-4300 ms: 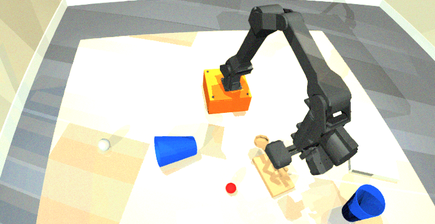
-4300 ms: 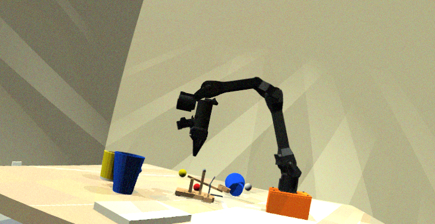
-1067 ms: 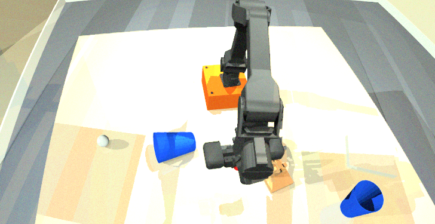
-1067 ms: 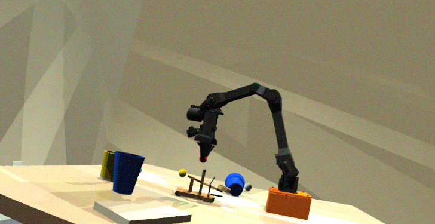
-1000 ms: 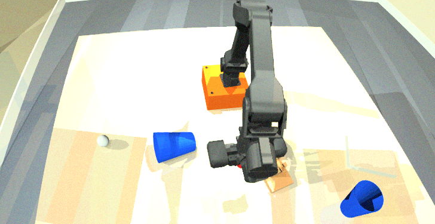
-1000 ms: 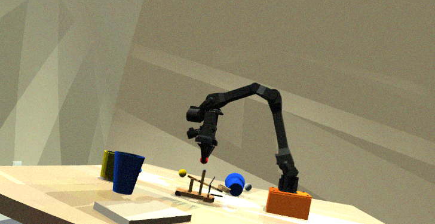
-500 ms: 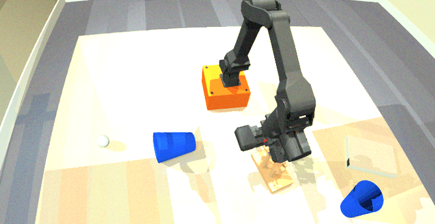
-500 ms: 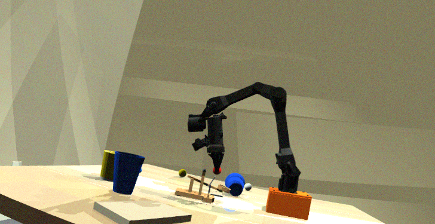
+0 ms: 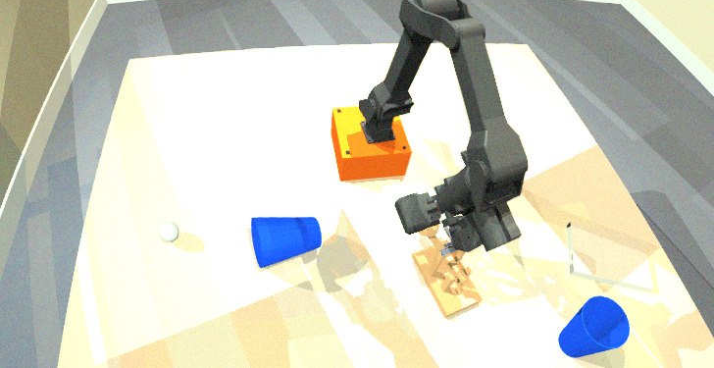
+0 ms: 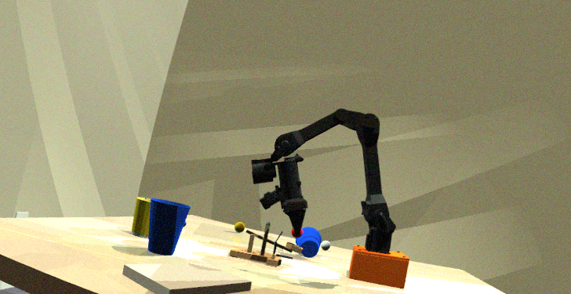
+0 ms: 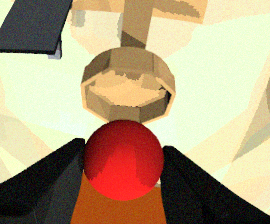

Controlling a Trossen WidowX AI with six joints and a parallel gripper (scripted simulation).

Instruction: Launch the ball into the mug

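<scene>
Now: gripper tip 6 cm short of the wooden catapult, 4 cm above it and 2 cm to the right of it. The rest, counted from my gripper tip: flat white slab 41 cm to the left, 16 cm ahead, 8 cm below; then red ball 1 cm above; then yellow mug 41 cm ahead, 7 cm to the left, 6 cm below.
</scene>
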